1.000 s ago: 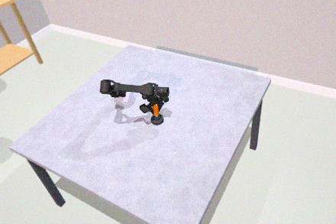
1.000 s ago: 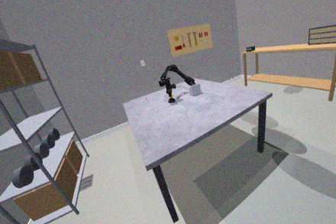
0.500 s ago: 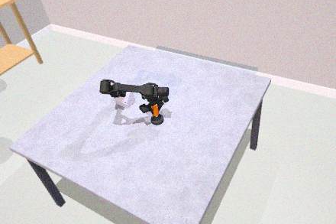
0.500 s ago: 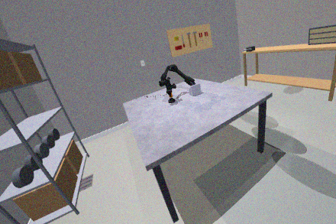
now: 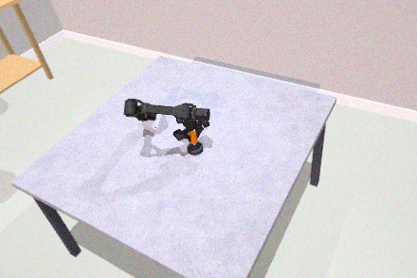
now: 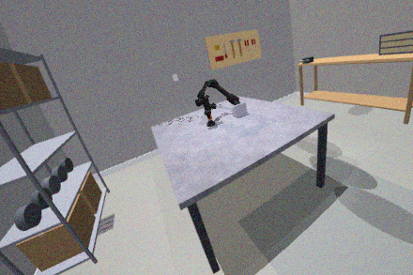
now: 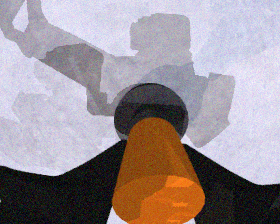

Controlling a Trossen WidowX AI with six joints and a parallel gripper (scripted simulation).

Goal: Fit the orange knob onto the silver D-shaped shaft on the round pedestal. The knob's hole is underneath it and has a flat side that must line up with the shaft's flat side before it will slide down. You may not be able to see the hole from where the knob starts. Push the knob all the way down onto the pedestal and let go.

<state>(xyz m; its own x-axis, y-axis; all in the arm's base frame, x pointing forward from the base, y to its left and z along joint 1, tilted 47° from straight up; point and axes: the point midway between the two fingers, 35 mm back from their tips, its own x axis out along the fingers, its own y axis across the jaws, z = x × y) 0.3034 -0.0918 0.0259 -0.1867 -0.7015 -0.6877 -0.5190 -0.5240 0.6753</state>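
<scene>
Right now the orange knob is 30 mm above my gripper tip. Round my gripper tip: dark round pedestal (40 mm below).
</scene>
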